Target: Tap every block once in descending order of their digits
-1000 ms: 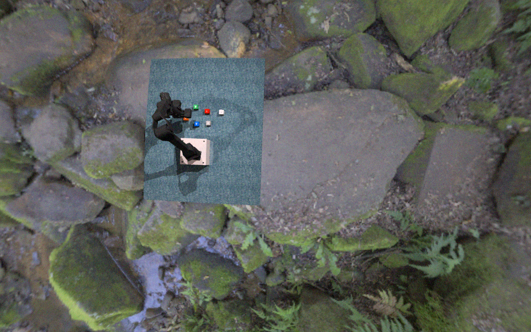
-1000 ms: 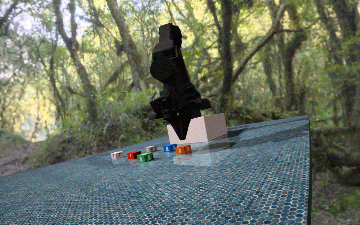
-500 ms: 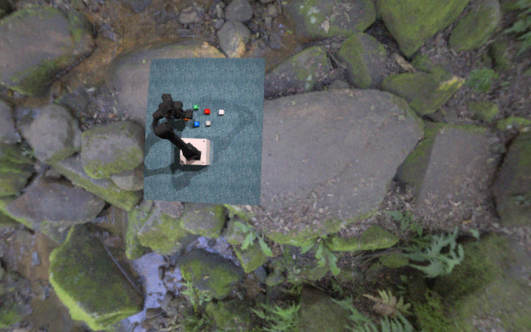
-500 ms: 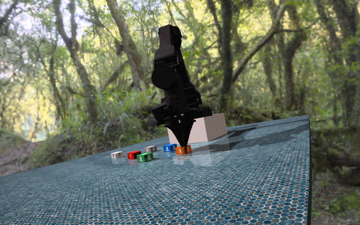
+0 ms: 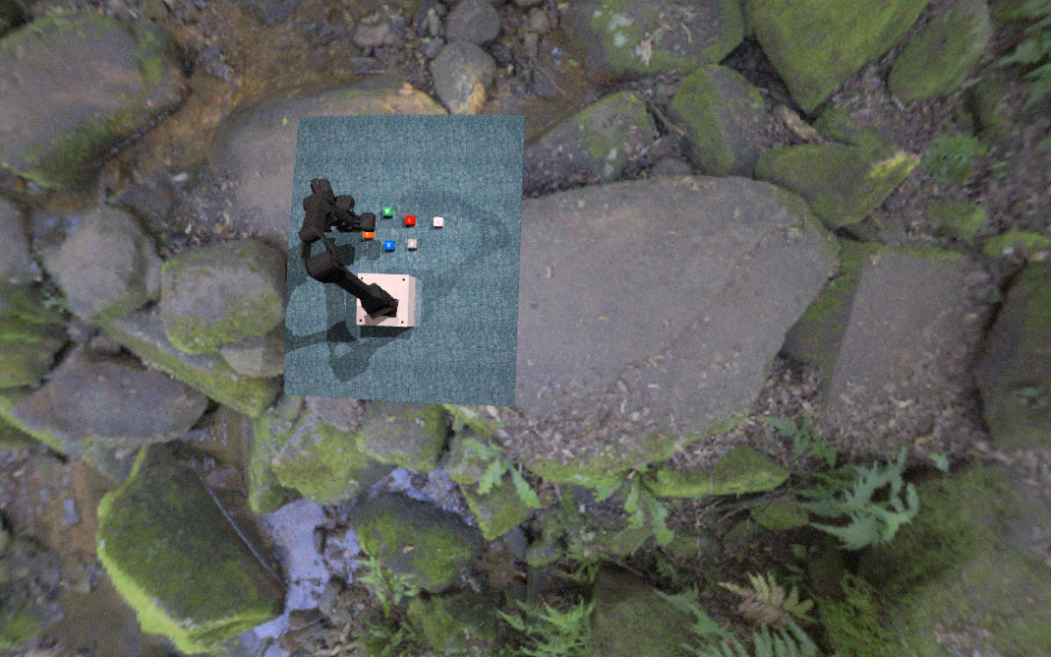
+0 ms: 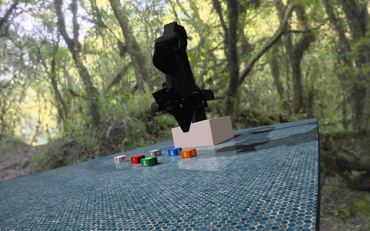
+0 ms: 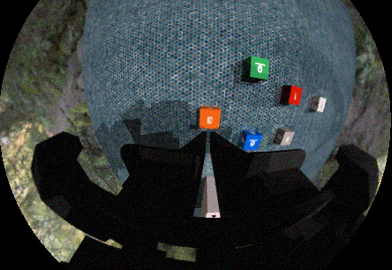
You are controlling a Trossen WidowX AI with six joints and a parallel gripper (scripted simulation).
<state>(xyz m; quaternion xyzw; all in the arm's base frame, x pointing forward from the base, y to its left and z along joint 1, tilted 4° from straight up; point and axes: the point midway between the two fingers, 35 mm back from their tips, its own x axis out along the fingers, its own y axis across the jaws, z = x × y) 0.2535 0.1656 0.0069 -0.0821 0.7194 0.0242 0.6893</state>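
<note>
Right now my gripper tip is 1 cm to the left of the orange block and 6 cm above it. Round my gripper tip: blue block (3 cm behind, 10 cm to the right, 6 cm below); red block (8 cm ahead, 15 cm to the right, 6 cm below); green block (10 cm ahead, 6 cm to the right, 6 cm below).
</note>
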